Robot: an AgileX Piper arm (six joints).
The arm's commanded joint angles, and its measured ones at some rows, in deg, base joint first. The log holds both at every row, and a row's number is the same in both.
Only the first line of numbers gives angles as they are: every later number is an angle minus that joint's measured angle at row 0.
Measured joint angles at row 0:
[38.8, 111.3, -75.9, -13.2, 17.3, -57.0]
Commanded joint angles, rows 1 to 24:
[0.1, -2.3, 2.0, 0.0, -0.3, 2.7]
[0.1, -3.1, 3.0, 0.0, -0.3, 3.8]
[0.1, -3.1, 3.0, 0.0, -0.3, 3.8]
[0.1, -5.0, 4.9, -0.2, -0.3, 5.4]
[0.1, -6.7, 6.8, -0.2, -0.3, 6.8]
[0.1, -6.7, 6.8, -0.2, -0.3, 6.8]
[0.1, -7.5, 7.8, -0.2, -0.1, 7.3]
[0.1, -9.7, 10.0, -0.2, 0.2, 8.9]
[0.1, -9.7, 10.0, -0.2, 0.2, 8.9]
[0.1, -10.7, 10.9, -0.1, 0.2, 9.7]
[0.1, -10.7, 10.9, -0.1, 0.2, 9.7]
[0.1, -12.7, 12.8, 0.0, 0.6, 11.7]
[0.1, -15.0, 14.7, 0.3, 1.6, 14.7]
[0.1, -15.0, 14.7, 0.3, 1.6, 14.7]
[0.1, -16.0, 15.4, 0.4, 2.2, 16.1]
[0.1, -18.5, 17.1, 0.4, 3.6, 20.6]
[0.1, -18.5, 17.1, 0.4, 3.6, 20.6]
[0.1, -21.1, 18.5, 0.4, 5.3, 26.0]
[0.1, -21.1, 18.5, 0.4, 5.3, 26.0]
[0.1, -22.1, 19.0, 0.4, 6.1, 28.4]
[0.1, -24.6, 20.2, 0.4, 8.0, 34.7]
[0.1, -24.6, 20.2, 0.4, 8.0, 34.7]
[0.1, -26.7, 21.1, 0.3, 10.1, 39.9]
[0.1, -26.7, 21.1, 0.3, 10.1, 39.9]
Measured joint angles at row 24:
[0.0, -23.5, 19.8, 0.1, 6.9, 32.0]
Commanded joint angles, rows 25 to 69:
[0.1, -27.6, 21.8, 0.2, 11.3, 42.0]
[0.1, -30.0, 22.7, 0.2, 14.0, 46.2]
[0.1, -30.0, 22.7, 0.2, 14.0, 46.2]
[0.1, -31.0, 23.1, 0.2, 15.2, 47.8]
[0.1, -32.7, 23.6, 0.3, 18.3, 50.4]
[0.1, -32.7, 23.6, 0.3, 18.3, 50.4]
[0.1, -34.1, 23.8, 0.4, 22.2, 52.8]
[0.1, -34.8, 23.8, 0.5, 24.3, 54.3]
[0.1, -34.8, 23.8, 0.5, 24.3, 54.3]
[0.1, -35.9, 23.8, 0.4, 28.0, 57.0]
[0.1, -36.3, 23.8, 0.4, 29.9, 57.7]
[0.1, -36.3, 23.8, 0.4, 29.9, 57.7]
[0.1, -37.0, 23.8, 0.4, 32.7, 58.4]
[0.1, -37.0, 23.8, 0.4, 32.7, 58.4]
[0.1, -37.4, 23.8, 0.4, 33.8, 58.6]
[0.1, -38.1, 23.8, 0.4, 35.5, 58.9]
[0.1, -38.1, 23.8, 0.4, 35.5, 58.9]
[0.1, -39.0, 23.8, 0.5, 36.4, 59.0]
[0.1, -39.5, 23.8, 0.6, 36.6, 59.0]
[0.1, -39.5, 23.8, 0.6, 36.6, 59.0]
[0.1, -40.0, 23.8, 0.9, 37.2, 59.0]
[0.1, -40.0, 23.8, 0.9, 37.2, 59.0]
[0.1, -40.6, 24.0, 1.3, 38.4, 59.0]
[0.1, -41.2, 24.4, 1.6, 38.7, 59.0]
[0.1, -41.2, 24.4, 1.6, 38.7, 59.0]
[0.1, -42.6, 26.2, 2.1, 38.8, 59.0]
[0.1, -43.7, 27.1, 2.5, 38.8, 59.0]
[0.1, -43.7, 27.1, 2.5, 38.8, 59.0]
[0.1, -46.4, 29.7, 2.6, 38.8, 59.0]
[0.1, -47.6, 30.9, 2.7, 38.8, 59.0]
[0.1, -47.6, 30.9, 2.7, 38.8, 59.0]
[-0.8, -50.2, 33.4, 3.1, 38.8, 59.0]
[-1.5, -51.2, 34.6, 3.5, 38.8, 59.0]
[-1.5, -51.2, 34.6, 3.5, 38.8, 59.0]
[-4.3, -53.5, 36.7, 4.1, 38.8, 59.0]
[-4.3, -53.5, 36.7, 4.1, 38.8, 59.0]
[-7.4, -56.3, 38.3, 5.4, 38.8, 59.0]
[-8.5, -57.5, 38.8, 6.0, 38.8, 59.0]
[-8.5, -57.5, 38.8, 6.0, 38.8, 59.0]
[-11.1, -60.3, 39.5, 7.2, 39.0, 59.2]
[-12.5, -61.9, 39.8, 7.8, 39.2, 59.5]
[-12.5, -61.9, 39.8, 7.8, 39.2, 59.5]
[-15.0, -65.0, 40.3, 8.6, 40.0, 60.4]
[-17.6, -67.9, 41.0, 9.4, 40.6, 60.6]
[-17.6, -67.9, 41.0, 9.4, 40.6, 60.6]
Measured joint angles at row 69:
[-14.6, -64.4, 40.0, 8.2, 39.3, 59.8]
